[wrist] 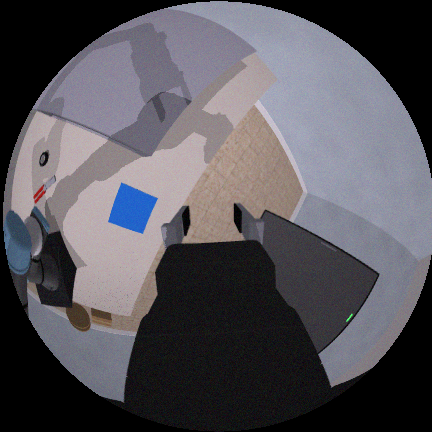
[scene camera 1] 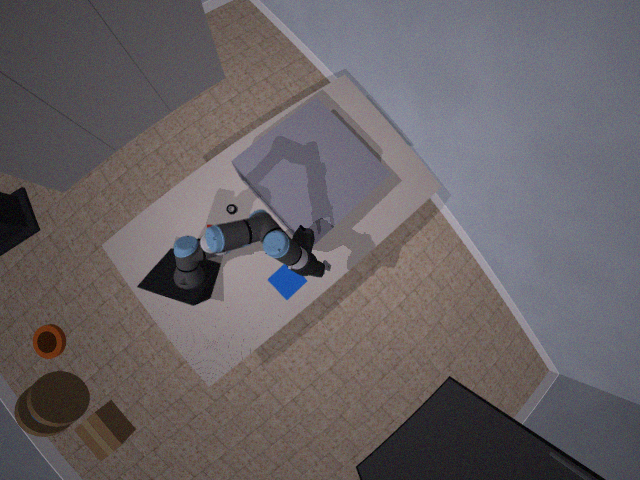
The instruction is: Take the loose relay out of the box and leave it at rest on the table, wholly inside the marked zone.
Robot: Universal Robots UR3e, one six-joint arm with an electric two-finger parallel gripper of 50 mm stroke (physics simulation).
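Places are measured from the arm's base along level axes (x ahead, y left, z up), in millimetres.
Pixels of known places: gripper, between the fingertips: [wrist: 211, 213] [scene camera 1: 321, 266]; arm's base, origin of its link: [wrist: 49, 272] [scene camera 1: 189, 277].
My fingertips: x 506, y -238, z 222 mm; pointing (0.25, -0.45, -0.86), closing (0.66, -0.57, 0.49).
Observation:
For each thing: its top centre in the pictures, then the offset to it from my fingertips. Level surfaces: height alone.
- box, centre of its top: [scene camera 1: 313, 166] dx +209, dy +381, dz -137 mm
- pale table, height of its surface: dz -340 mm
- marked zone, centre of its top: [wrist: 131, 209] [scene camera 1: 287, 280] dx -142, dy +3, dz -339 mm
- small black ring, centre of its top: [scene camera 1: 231, 208] dx -207, dy +447, dz -321 mm
- red-and-grey item, centre of its top: [wrist: 42, 189] dx -291, dy +383, dz -329 mm
The box [scene camera 1: 356, 155] [wrist: 95, 82] is a large lavender-grey block on the pale table [scene camera 1: 206, 335] [wrist: 100, 270]. Its broad upper face carries the arm's shadow, and no opening can be made out. The relay does not show in either view. The marked zone [scene camera 1: 287, 282] [wrist: 133, 208] is a flat blue square on the table near its long edge, apart from the box. My gripper [scene camera 1: 326, 267] [wrist: 211, 213] is open with nothing between its fingers. It hangs above the table's long edge, beside the blue zone and off the box's near corner; floor shows between the fingers in the wrist view.
A small black ring [scene camera 1: 231, 208] [wrist: 44, 159] lies on the table near the box's side. A red-and-grey item [wrist: 40, 193] lies near the arm's black base plate [scene camera 1: 155, 283] [wrist: 65, 270]. A large dark cabinet [scene camera 1: 465, 439] [wrist: 325, 285] stands off the table.

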